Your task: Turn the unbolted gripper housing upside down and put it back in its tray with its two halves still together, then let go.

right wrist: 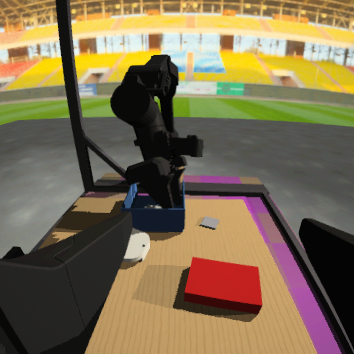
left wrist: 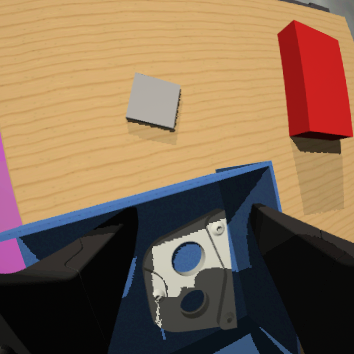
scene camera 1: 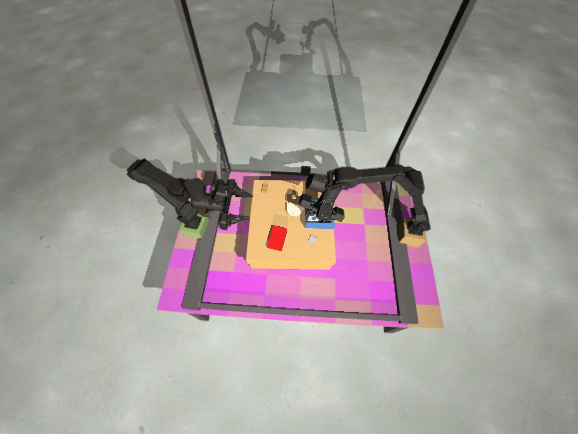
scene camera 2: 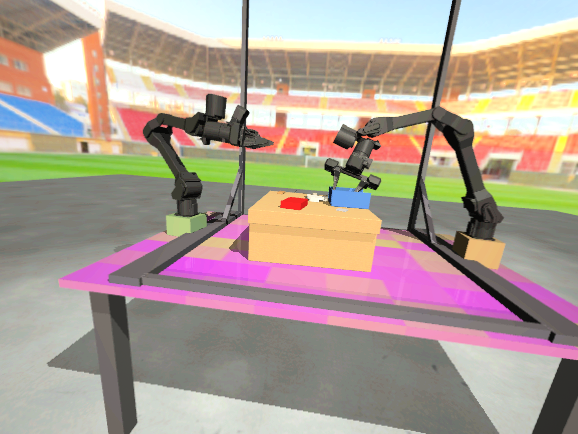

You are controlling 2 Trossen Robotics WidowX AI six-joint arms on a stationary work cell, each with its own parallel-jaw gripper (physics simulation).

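Places are measured from the left arm's base along level axes (x ahead, y left, z up), in metres.
Where they show: left gripper, between the fingertips: (left wrist: 194, 213) (scene camera 1: 313, 222) (scene camera 2: 341, 197); right gripper, between the fingertips: (right wrist: 217, 223) (scene camera 1: 251, 206) (scene camera 2: 270, 142); left arm's base, origin of its link: (scene camera 1: 415, 228) (scene camera 2: 479, 236); right arm's base, origin of its link: (scene camera 1: 193, 222) (scene camera 2: 187, 214).
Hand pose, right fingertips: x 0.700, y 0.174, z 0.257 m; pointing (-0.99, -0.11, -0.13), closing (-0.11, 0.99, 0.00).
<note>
Things, the pixels of their top centre, and the offset from my right fingertips. "spot": a spot on its surface instead.
- housing, centre of its top: (left wrist: 194, 288) (scene camera 1: 314, 214) dx -0.230, dy -0.109, dz -0.164 m
- blue tray, centre of its top: (left wrist: 171, 337) (right wrist: 155, 191) (scene camera 2: 348, 189) (scene camera 1: 320, 211) dx -0.252, dy -0.108, dz -0.132 m
- wooden platform, centre of its top: (left wrist: 290, 218) (right wrist: 149, 256) (scene camera 2: 312, 202) (scene camera 1: 291, 217) dx -0.134, dy -0.088, dz -0.186 m
- red block, centre of its top: (left wrist: 326, 78) (right wrist: 223, 278) (scene camera 2: 295, 199) (scene camera 1: 277, 237) dx -0.096, dy +0.026, dz -0.166 m
- grey square, a spot on its surface: (left wrist: 154, 101) (right wrist: 209, 221) (scene camera 2: 342, 209) (scene camera 1: 312, 239) spot: dx -0.239, dy +0.002, dz -0.183 m
- white part, centre of its top: (right wrist: 130, 241) (scene camera 2: 316, 195) (scene camera 1: 294, 208) dx -0.141, dy -0.121, dz -0.166 m
The housing (left wrist: 215, 255) lies in the blue tray (scene camera 1: 320, 225) (scene camera 2: 350, 199) (left wrist: 150, 195) (right wrist: 155, 220), its pale plate face with two round holes toward the left wrist camera. Part of it is in shadow, and its lower half is hidden. My left gripper (scene camera 1: 322, 216) (scene camera 2: 347, 189) (left wrist: 194, 213) (right wrist: 174, 209) is open and points down into the tray, one finger on each side of the housing with gaps between. My right gripper (scene camera 1: 250, 206) (scene camera 2: 272, 143) (right wrist: 217, 223) is open and empty, raised at the picture-left edge of the wooden platform.
The wooden platform (scene camera 1: 295, 254) (scene camera 2: 310, 247) carries the tray. A red block (scene camera 1: 276, 237) (scene camera 2: 294, 203) (left wrist: 320, 80) (right wrist: 223, 281), a grey square (scene camera 1: 312, 239) (scene camera 2: 342, 210) (left wrist: 154, 101) (right wrist: 209, 223) and a white part (scene camera 1: 293, 209) (scene camera 2: 316, 198) (right wrist: 136, 246) lie near the tray.
</note>
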